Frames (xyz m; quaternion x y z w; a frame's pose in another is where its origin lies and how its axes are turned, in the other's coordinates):
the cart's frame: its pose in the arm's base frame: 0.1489 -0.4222 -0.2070 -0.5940 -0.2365 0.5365 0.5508
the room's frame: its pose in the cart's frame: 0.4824 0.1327 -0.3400 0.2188 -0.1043 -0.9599 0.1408
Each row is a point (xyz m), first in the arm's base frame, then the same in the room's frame.
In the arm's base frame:
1: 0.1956 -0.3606 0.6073
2: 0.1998 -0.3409 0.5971
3: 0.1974 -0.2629 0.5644
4: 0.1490 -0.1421 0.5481
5: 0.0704 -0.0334 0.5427
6: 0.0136 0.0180 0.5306
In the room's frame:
1: 0.7248 0.8099 0.6146
2: 0.7039 0.8133 0.6069
3: 0.6217 0.8304 0.5965
4: 0.5049 0.8792 0.6311
5: 0.3987 0.9263 0.6983
6: 0.3398 0.9383 0.7473

